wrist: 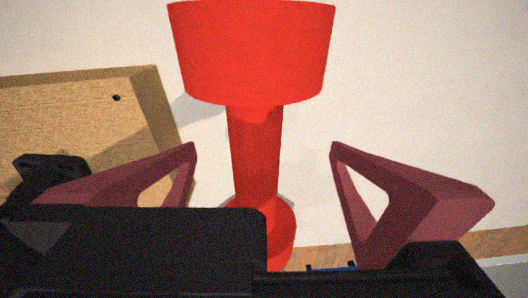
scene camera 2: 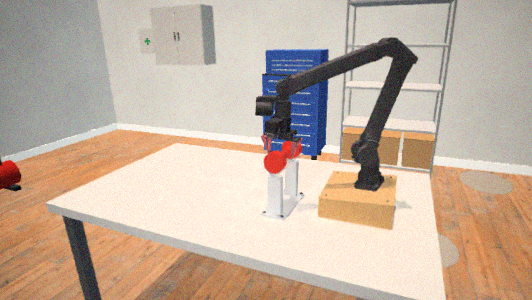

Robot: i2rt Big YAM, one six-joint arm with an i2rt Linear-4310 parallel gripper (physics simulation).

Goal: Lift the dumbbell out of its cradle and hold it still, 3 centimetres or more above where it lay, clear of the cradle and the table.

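Places are measured from the arm's base along level axes (x right, y ahead, z up), in metres.
Pixels of known places: gripper, fingertip midpoint: [wrist: 263, 148]; arm's base, link origin: [scene camera 2: 369, 183].
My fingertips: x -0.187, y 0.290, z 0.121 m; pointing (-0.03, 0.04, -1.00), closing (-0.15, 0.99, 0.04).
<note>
Ahead of a thing's pixels: the offset from my fingertips to its top centre. Level surfaces: height alone.
The red dumbbell @[dx +0.021, dy -0.003, dz +0.036 m] [scene camera 2: 275, 162] [wrist: 255, 155] rests across the tops of the two posts of the white cradle @[dx +0.021, dy -0.003, dz -0.019 m] [scene camera 2: 274, 195], above the table @[dz -0.215 m] [scene camera 2: 165, 200]. Its near head and part of its far head show in the scene view. In the wrist view its handle runs between the fingers, with the large head toward the top and the other head partly hidden by the black gripper body. My gripper [scene camera 2: 282, 150] [wrist: 263, 148] is open and points down over the dumbbell. Its maroon fingers stand one on each side of the handle, with a gap on both sides.
The arm stands on a wooden block [scene camera 2: 356, 212] [wrist: 75, 115] to the right of the cradle. Behind the table stand a blue drawer cabinet [scene camera 2: 320, 100] and a metal shelf rack [scene camera 2: 346, 100]. Part of another red object [scene camera 2: 7, 175] shows at the far left.
</note>
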